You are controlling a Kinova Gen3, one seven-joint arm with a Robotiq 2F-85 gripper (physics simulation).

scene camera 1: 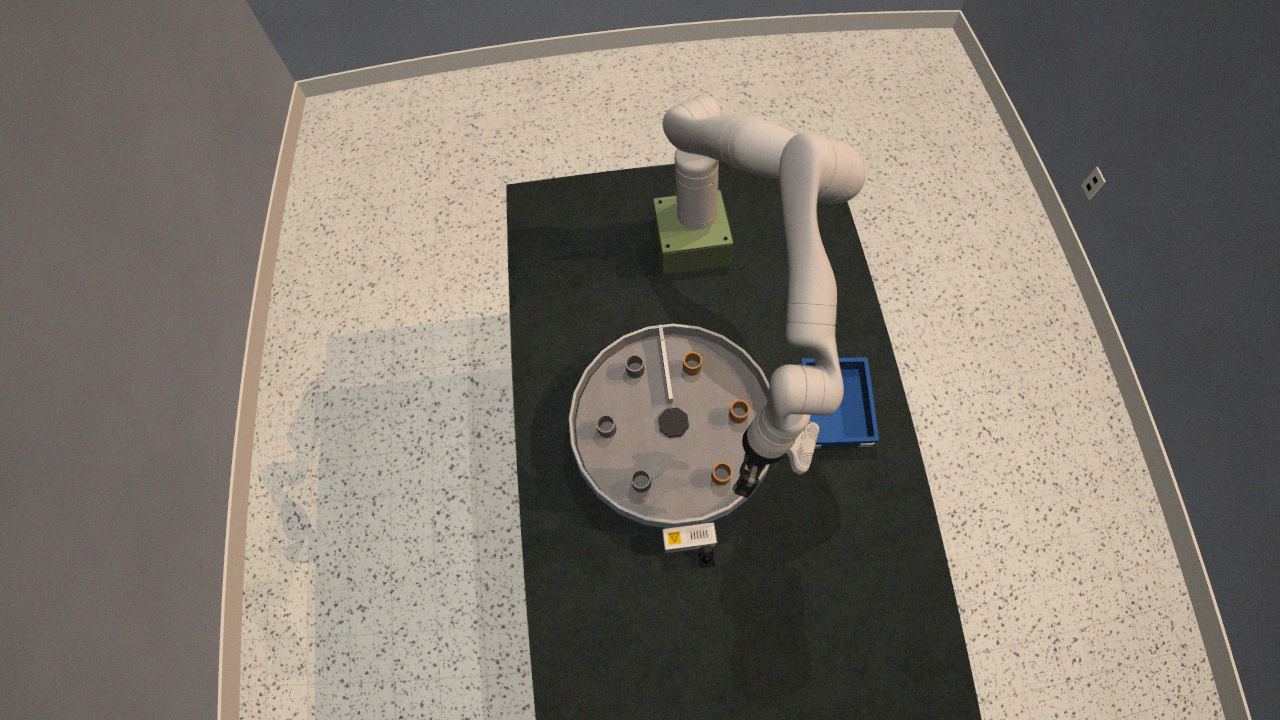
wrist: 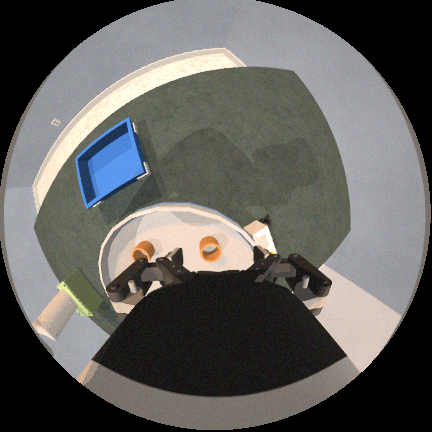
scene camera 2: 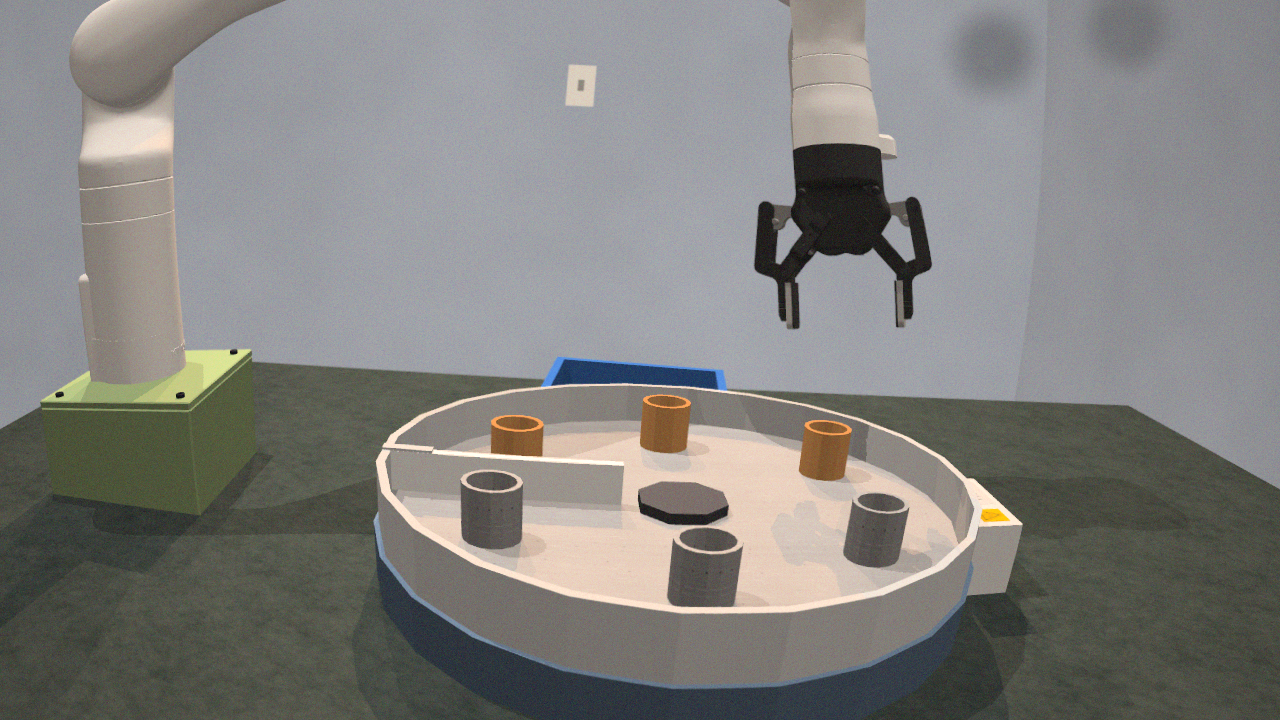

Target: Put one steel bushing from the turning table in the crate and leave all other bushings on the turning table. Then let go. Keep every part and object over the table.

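Frame: origin at the arm's base, x back, y right, z up, level; metres.
Seen in the pictures: gripper, fingertip midpoint: [scene camera 1: 744,468] [wrist: 217,254] [scene camera 2: 847,328]; arm's base, origin of the base link: [scene camera 1: 697,214] [wrist: 68,298] [scene camera 2: 142,369].
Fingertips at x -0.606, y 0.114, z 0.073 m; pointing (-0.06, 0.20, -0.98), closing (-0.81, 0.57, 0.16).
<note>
Offsets run from my fingertips to a thing's top centre. "pt": to the spot under its first point.
Three grey steel bushings stand upright on the turning table [scene camera 1: 675,461] [scene camera 2: 572,617] [wrist: 172,235]: one bushing {dx +0.291, dy +0.127, dz -0.075 m} [scene camera 1: 634,372] [scene camera 2: 491,519] near the divider, one bushing {dx +0.183, dy +0.219, dz -0.075 m} [scene camera 1: 605,433] [scene camera 2: 705,577] on the side nearest scene camera 2, and one bushing {dx +0.054, dy +0.184, dz -0.075 m} [scene camera 1: 640,488] [scene camera 2: 874,537] toward the white box. The blue crate {dx +0.101, dy -0.266, dz -0.116 m} [scene camera 1: 845,411] [scene camera 2: 635,374] [wrist: 115,165] stands beside the turning table, and its visible floor is bare. My gripper [scene camera 1: 745,488] [scene camera 2: 845,304] [wrist: 217,254] is open and empty, high above the turning table's edge, on the side away from the steel bushings.
Three orange bushings stand on the turning table: one {dx +0.262, dy +0.011, dz -0.075 m} [scene camera 1: 691,369] [scene camera 2: 517,438] across the divider {pt dx +0.266, dy +0.069, dz -0.082 m} [scene camera 1: 665,367] [scene camera 2: 537,479], one {dx +0.133, dy -0.047, dz -0.075 m} [scene camera 1: 739,419] [scene camera 2: 665,429] [wrist: 144,246] toward the crate, one {dx +0.021, dy +0.028, dz -0.075 m} [scene camera 1: 721,480] [scene camera 2: 823,454] [wrist: 211,257] nearest my gripper. A white box {pt dx -0.078, dy +0.126, dz -0.107 m} [scene camera 1: 689,537] [scene camera 2: 995,555] adjoins the rim.
</note>
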